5 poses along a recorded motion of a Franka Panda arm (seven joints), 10 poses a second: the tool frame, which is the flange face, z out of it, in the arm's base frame.
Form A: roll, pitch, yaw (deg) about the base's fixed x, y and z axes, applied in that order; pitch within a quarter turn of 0, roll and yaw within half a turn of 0; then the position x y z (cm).
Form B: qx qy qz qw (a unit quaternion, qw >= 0); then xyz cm. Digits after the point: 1 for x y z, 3 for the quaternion.
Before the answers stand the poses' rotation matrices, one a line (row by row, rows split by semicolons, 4 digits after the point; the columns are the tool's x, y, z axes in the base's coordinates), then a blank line. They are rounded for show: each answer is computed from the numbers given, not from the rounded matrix.
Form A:
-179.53 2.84 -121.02 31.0 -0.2 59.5
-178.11 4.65 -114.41 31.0 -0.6 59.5
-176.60 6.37 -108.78 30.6 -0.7 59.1
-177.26 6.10 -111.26 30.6 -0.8 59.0
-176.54 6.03 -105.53 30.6 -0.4 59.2
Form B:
-0.5147 -0.8567 0.0326; -0.8559 0.5157 0.0382; -0.0495 -0.0082 -0.9987
-0.4119 -0.9090 0.0635; -0.9076 0.4155 0.0602; -0.0811 -0.0329 -0.9962
-0.3199 -0.9430 0.0918; -0.9409 0.3276 0.0858; -0.1109 -0.0589 -0.9921
-0.3605 -0.9290 0.0830; -0.9267 0.3669 0.0816; -0.1063 -0.0475 -0.9932
-0.2663 -0.9600 0.0862; -0.9582 0.2734 0.0849; -0.1050 -0.0600 -0.9927

-0.492 0.870 0.009 0.024 31.0 -0.2 59.5
-0.541 0.840 0.008 0.043 31.0 -0.6 59.5
-0.580 0.812 0.008 0.062 30.6 -0.7 59.1
-0.563 0.825 0.010 0.057 30.6 -0.8 59.0
-0.603 0.796 0.008 0.060 30.6 -0.4 59.2

